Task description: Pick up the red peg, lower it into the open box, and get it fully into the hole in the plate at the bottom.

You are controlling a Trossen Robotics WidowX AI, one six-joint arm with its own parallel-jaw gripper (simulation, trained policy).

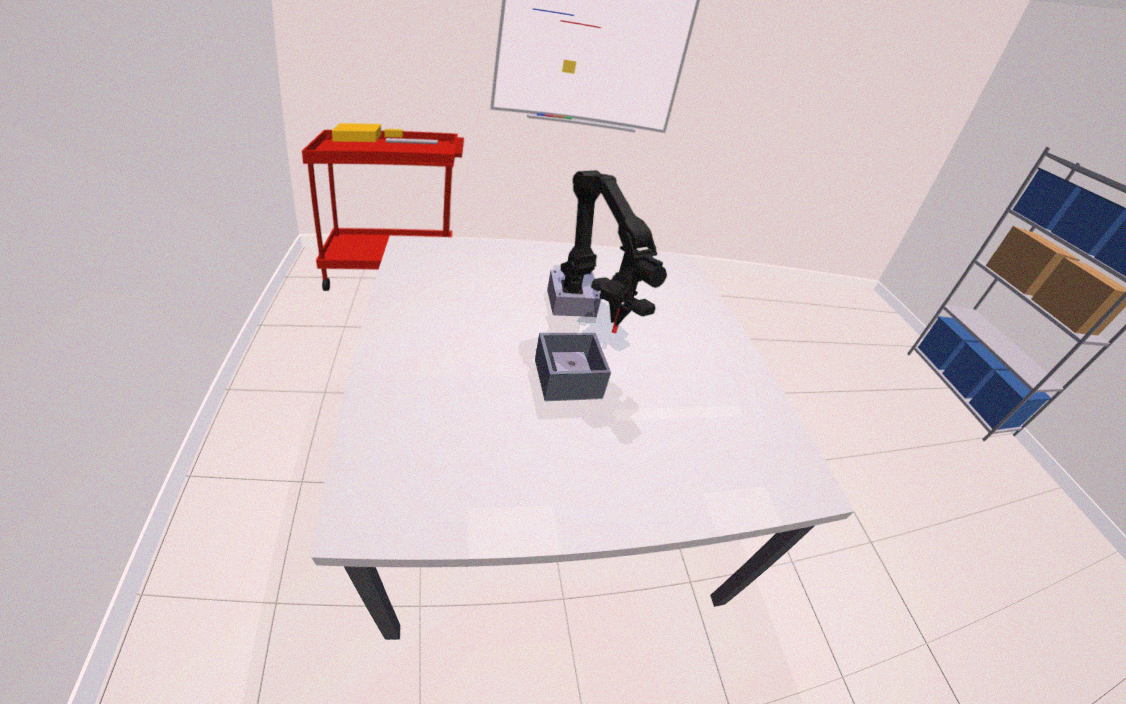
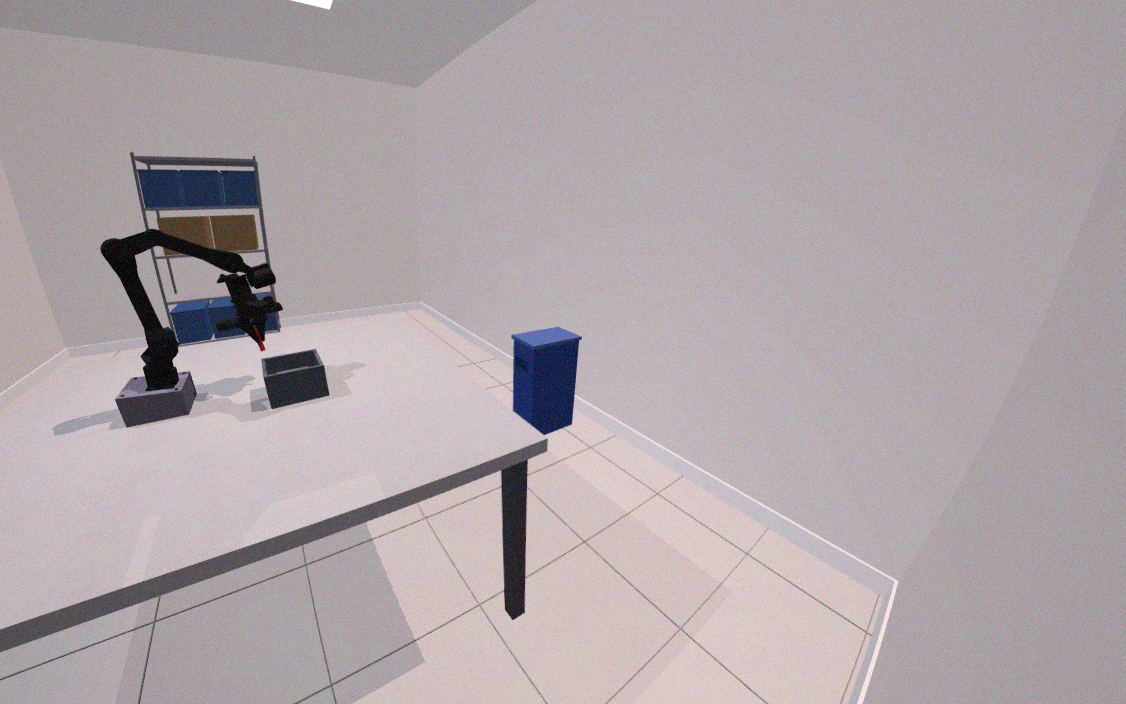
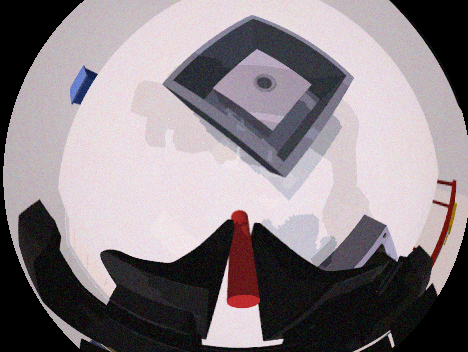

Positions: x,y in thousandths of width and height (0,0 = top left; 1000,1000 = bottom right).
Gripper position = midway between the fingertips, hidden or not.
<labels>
gripper: image 1 546,460; image 2 232,487; image 3 518,646
</labels>
